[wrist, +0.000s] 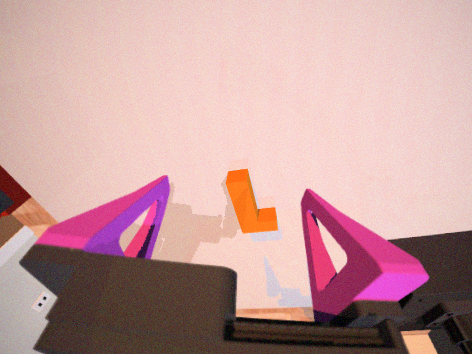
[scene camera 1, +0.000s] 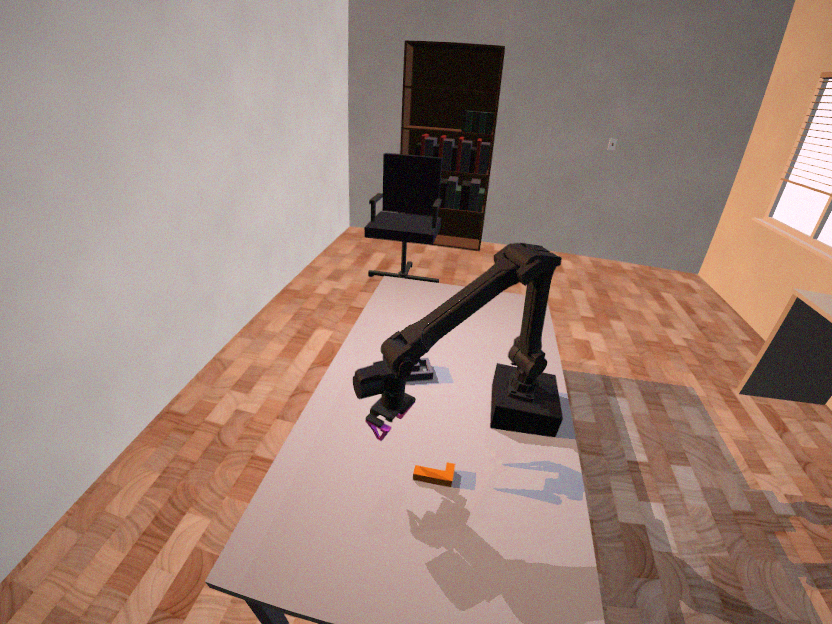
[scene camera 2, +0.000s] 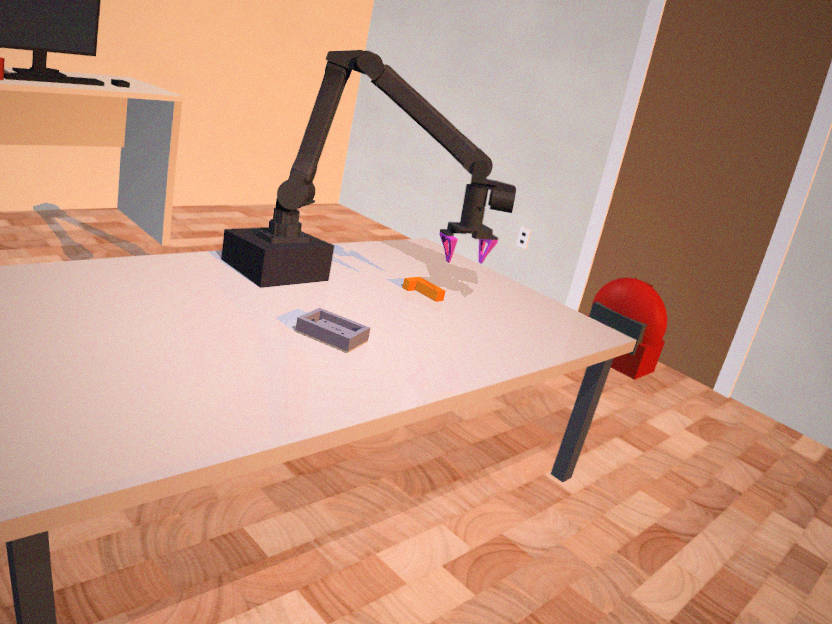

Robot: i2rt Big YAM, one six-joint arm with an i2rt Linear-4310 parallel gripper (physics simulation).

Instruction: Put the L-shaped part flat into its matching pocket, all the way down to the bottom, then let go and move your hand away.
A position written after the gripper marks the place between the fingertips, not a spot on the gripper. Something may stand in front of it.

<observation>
The gripper [scene camera 2: 464,262] is open, with nothing in its grasp. Also in view: an orange L-shaped part [wrist: 251,219]. Further things: a grey pocket block [scene camera 2: 331,329].
The gripper is seen too in the wrist view [wrist: 236,188] and in scene camera 1 [scene camera 1: 389,428].
</observation>
